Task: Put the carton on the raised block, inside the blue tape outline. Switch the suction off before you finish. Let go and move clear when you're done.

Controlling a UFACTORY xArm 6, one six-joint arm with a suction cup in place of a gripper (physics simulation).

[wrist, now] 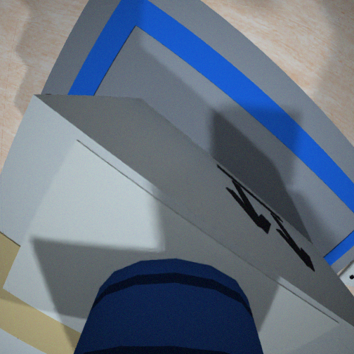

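Observation:
The white carton [115, 200] fills the middle and left of the view. Its side with black arrow marks [200, 165] faces the upper right. It sits on the grey raised block [62, 55]. The blue tape outline [215, 65] shows above and to the right of the carton. A strip of block lies between that tape and the carton's side. The carton hides the rest of the outline. My dark blue suction cup [172, 265] is pushed in against the carton's top face at the bottom centre. Its contact rim is hidden.
A tan band [30, 320] shows at the lower left. Pale wood-patterned table [300, 30] lies beyond the block. Part of a light plate [347, 275] with a black dot shows at the right edge. Shadows fall across the block and the carton's top.

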